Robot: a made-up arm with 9 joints. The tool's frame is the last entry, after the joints.
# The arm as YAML. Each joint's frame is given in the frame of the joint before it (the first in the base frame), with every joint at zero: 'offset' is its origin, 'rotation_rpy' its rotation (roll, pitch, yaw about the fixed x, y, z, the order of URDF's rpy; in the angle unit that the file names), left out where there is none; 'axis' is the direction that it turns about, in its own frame. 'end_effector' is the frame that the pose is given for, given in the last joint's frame.
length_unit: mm
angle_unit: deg
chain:
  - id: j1
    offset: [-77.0, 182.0, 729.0]
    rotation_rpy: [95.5, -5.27, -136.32]
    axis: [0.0, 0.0, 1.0]
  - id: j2
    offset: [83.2, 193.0, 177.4]
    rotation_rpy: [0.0, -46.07, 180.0]
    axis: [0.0, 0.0, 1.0]
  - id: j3
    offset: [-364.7, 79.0, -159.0]
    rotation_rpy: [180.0, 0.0, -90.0]
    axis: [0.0, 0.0, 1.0]
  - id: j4
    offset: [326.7, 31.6, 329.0]
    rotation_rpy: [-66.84, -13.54, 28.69]
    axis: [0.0, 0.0, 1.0]
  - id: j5
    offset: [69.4, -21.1, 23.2]
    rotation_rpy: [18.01, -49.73, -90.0]
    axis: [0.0, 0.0, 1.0]
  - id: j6
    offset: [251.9, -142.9, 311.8]
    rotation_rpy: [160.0, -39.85, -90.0]
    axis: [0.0, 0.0, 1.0]
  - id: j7
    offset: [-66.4, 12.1, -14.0]
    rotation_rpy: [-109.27, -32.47, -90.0]
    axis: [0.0, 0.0, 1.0]
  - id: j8
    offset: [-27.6, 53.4, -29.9]
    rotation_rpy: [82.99, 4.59, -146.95]
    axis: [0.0, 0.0, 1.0]
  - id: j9
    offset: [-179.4, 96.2, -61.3]
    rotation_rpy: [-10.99, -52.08, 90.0]
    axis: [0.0, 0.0, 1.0]
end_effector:
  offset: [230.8, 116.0, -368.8]
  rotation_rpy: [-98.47, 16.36, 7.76]
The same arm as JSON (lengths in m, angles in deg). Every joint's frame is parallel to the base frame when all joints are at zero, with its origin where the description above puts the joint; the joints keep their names.
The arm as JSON. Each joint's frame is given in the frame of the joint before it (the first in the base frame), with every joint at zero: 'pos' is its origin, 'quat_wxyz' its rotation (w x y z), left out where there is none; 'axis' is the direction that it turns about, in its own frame. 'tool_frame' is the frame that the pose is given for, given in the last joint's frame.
{"length_unit": "m", "angle_unit": "deg", "joints": [{"joint": "j1", "pos": [-0.077, 0.182, 0.729], "axis": [-0.69381, 0.713811, -0.095401]}, {"joint": "j2", "pos": [-0.183, 0.095, 0.182], "axis": [-1.0, -0.0001, -0.0001]}, {"joint": "j3", "pos": [0.159, -0.3719, -0.03], "axis": [1.0, 0.0001, 0.0001]}, {"joint": "j4", "pos": [0.329, 0.012, 0.328], "axis": [0.382385, -0.824767, -0.416583]}, {"joint": "j5", "pos": [0.044, -0.034, 0.052], "axis": [-0.485886, -0.721379, -0.493485]}, {"joint": "j6", "pos": [0.055, -0.225, -0.357], "axis": [0.0, 1.0, 0.0001]}, {"joint": "j7", "pos": [0.014, -0.014, 0.066], "axis": [-0.193802, -0.278403, -0.940709]}, {"joint": "j8", "pos": [0.016, -0.049, 0.043], "axis": [0.038499, -0.98718, 0.154897]}, {"joint": "j9", "pos": [0.143, 0.044, -0.151], "axis": [0.421682, -0.47338, 0.773367]}], "tool_frame": {"pos": [-0.0841, -0.0179, -0.442], "quat_wxyz": [0.516625, -0.406035, 0.749796, -0.077716]}}
